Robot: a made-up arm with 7 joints.
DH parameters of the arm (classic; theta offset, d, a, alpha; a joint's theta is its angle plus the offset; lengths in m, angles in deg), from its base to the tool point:
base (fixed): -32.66 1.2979 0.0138 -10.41
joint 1: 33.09 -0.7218 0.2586 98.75
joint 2: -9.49 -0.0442 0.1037 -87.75
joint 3: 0 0.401 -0.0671 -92.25
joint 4: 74.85 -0.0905 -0.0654 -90
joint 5: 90 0.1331 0.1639 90
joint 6: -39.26 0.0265 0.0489 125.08
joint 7: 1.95 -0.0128 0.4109 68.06
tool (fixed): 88.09 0.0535 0 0
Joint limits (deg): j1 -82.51..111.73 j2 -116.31..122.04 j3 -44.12..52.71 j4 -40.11..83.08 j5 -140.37..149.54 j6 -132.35..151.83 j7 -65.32..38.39
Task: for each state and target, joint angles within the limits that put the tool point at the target. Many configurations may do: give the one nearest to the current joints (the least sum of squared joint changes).
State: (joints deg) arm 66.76 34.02 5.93 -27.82 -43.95 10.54 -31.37
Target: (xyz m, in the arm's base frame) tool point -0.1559 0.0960 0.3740
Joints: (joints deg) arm 97.93 33.34 -15.62 3.84 -100.02 40.96 -12.85
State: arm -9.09 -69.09 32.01 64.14 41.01 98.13 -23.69
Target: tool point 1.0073 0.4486 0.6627
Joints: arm 28.85 -66.25 27.81 68.97 49.47 112.47 -45.08
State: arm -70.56 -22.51 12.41 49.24 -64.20 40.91 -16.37
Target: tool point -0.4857 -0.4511 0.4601
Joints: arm -82.51 -63.01 38.02 16.32 -62.00 45.18 -5.91
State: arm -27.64 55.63 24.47 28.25 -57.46 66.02 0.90
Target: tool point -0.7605 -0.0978 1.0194
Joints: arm -63.35 54.04 27.50 59.05 -31.26 84.73 -20.39
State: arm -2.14 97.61 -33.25 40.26 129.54 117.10 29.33
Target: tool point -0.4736 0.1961 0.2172
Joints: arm -7.28 91.85 -27.03 20.79 130.87 140.92 6.73
